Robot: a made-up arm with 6 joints. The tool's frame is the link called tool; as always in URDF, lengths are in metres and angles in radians. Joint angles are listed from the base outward.
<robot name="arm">
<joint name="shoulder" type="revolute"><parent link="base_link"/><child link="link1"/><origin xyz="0 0 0.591"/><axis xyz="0 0 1"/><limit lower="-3.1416" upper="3.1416"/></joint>
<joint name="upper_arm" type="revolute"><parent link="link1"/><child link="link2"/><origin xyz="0.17 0 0" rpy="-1.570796 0 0"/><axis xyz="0 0 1"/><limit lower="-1.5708" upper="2.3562"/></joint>
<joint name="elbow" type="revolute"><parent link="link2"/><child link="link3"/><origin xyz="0 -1.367 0" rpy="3.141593 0 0"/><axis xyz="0 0 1"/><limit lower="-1.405" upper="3.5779"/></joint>
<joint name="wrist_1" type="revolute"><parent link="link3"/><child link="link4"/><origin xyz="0 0.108 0" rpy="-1.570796 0 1.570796"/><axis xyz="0 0 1"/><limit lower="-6.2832" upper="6.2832"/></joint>
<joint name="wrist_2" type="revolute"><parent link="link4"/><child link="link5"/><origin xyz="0 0 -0.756" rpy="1.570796 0 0"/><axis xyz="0 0 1"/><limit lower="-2.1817" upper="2.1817"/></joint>
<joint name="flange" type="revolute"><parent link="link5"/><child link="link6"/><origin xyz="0 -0.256 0" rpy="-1.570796 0 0"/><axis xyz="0 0 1"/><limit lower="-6.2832" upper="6.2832"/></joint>
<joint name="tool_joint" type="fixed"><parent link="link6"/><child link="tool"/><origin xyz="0 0 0" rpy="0 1.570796 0"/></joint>
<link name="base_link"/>
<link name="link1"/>
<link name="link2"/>
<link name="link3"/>
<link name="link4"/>
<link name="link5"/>
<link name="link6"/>
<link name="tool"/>
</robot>
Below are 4 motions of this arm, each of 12 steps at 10 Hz.
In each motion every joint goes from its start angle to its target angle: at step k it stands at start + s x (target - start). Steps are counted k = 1, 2, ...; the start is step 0. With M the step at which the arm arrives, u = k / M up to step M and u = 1 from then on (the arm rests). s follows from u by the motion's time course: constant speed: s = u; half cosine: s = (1 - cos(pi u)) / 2; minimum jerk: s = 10 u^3 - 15 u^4 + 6 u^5.
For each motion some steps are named. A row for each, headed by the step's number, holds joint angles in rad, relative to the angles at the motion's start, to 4 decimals.
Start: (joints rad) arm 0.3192 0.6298 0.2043 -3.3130 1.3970 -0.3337
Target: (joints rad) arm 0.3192 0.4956 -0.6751 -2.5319 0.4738 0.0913
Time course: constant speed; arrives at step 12
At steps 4, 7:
4: 0.0000 -0.0447 -0.2931 0.2604 -0.3077 0.1417
7: 0.0000 -0.0783 -0.5130 0.4556 -0.5385 0.2479

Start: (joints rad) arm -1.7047 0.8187 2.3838 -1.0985 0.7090 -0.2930
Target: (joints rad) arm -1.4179 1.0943 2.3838 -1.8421 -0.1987 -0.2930
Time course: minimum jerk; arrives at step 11
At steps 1, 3, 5, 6, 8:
1: 0.0019 0.0018 0.0000 -0.0049 -0.0059 0.0000
3: 0.0370 0.0355 0.0000 -0.0959 -0.1170 0.0000
5: 0.1191 0.1144 0.0000 -0.3088 -0.3769 0.0000
6: 0.1677 0.1612 0.0000 -0.4348 -0.5308 0.0000
8: 0.2498 0.2401 0.0000 -0.6477 -0.7907 0.0000

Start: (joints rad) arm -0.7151 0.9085 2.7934 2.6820 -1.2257 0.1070
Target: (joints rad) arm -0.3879 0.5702 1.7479 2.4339 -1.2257 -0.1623
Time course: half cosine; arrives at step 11
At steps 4, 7, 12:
4: 0.0956 -0.0989 -0.3056 -0.0725 0.0000 -0.0787
7: 0.2316 -0.2394 -0.7399 -0.1756 0.0000 -0.1906
12: 0.3272 -0.3383 -1.0455 -0.2481 0.0000 -0.2693

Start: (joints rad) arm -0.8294 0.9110 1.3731 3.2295 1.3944 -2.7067
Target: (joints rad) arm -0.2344 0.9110 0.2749 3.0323 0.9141 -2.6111
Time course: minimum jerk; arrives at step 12
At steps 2, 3, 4, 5, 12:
2: 0.0211 0.0000 -0.0390 -0.0070 -0.0170 0.0034
3: 0.0616 0.0000 -0.1137 -0.0204 -0.0497 0.0099
4: 0.1249 0.0000 -0.2305 -0.0414 -0.1008 0.0201
5: 0.2062 0.0000 -0.3807 -0.0684 -0.1665 0.0331
12: 0.5950 0.0000 -1.0982 -0.1972 -0.4803 0.0956

